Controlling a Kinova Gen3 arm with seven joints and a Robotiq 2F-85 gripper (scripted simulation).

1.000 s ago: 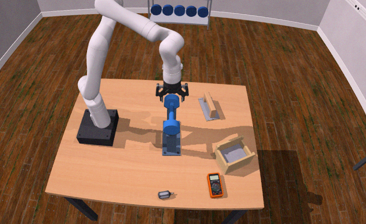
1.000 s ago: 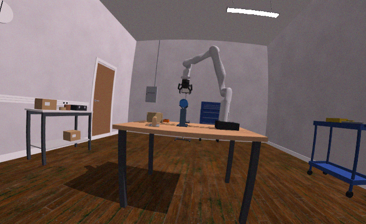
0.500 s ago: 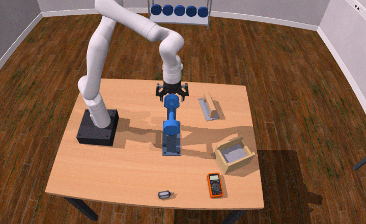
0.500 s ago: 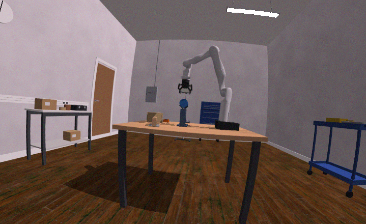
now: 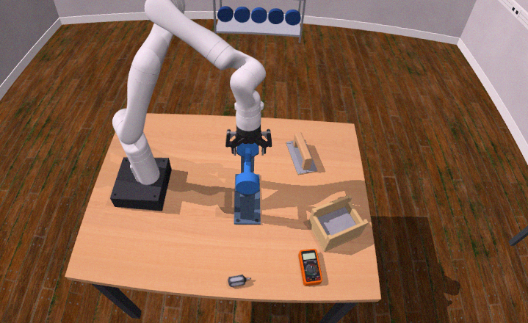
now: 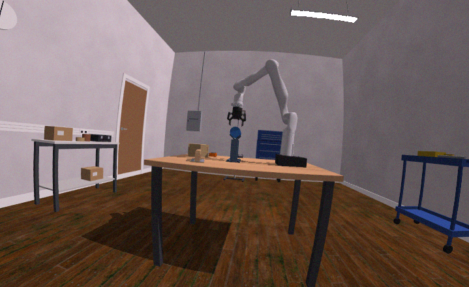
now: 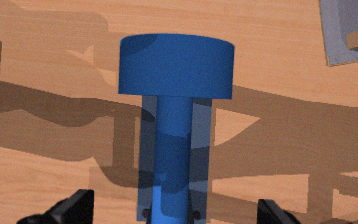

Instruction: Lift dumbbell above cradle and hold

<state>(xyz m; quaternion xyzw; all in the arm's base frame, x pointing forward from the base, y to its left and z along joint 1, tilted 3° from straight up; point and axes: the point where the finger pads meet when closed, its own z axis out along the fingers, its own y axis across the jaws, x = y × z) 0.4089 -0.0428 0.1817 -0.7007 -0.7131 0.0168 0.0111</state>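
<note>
My hand is 6 cm above the blue dumbbell. Also, from my hand: dark grey-blue cradle: 19 cm below; wooden box: 33 cm ahead, 23 cm below, 14 cm to the right.
</note>
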